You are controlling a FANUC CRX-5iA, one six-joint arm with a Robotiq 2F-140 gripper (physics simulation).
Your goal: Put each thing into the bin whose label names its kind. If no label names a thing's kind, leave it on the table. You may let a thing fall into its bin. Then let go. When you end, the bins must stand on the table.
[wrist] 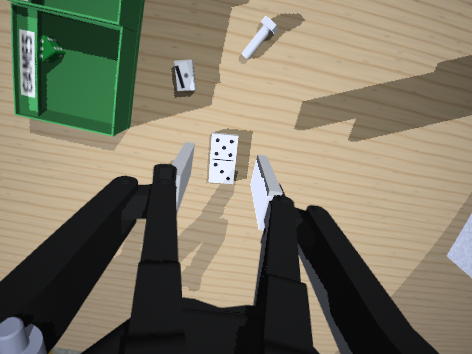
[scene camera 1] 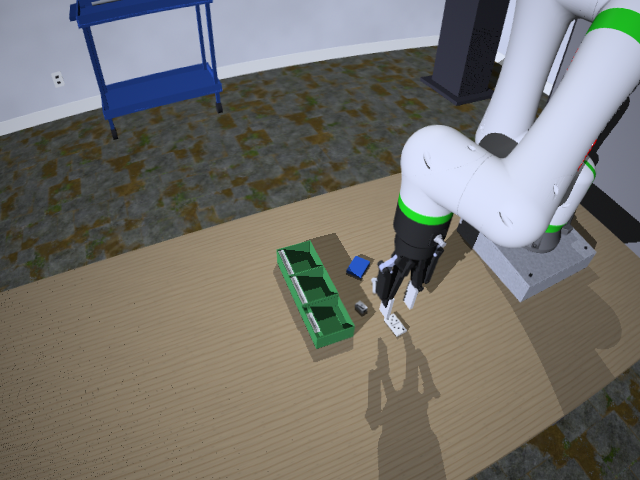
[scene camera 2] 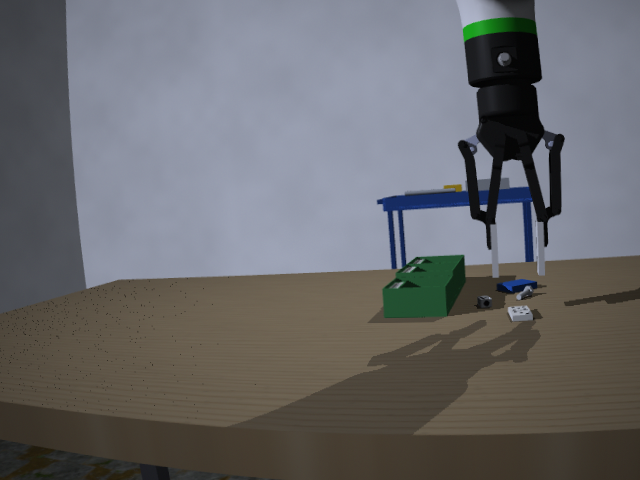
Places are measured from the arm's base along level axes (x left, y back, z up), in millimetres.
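Pixels of known places: gripper, fingertip midpoint: [wrist: 223,164] [scene camera 1: 396,308] [scene camera 2: 518,274].
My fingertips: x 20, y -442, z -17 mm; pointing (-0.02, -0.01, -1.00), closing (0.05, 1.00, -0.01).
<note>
Ahead of a thing's pixels: the offset from my fingertips to its top centre. Level surfaces: height alone.
My gripper [scene camera 1: 398,308] [scene camera 2: 517,272] [wrist: 223,164] is open and empty, above the table, with its fingertips around the white domino @(dx +11, dy +0, dz -44 mm) [scene camera 1: 396,325] [scene camera 2: 520,313] [wrist: 222,171] in the wrist view. The domino lies flat. A grey sharpener @(dx -63, dy -43, dz -39 mm) [scene camera 1: 361,308] [scene camera 2: 484,302] [wrist: 185,76] lies between it and the green bins @(dx -138, dy -123, dz -4 mm) [scene camera 1: 336,336] [scene camera 2: 415,303] [wrist: 123,85]. A light grey bolt @(dx -100, dy +16, dz -37 mm) [scene camera 2: 525,292] [wrist: 256,42] lies near; the gripper hides it in scene camera 1. A blue block @(dx -166, dy +12, dz -41 mm) [scene camera 1: 358,267] [scene camera 2: 516,285] lies beyond. A green die @(dx -71, dy -159, dz -28 mm) [wrist: 50,49] is in the bin labelled GAMES; other labels are unreadable.
The three joined bins stand on the wooden table @(dz -51 mm) [scene camera 1: 170,361] [scene camera 2: 258,372]. The robot's grey base block [scene camera 1: 555,271] stands at the right of the table in scene camera 1. A blue cart [scene camera 1: 160,93] [scene camera 2: 454,198] stands on the floor beyond the table.
</note>
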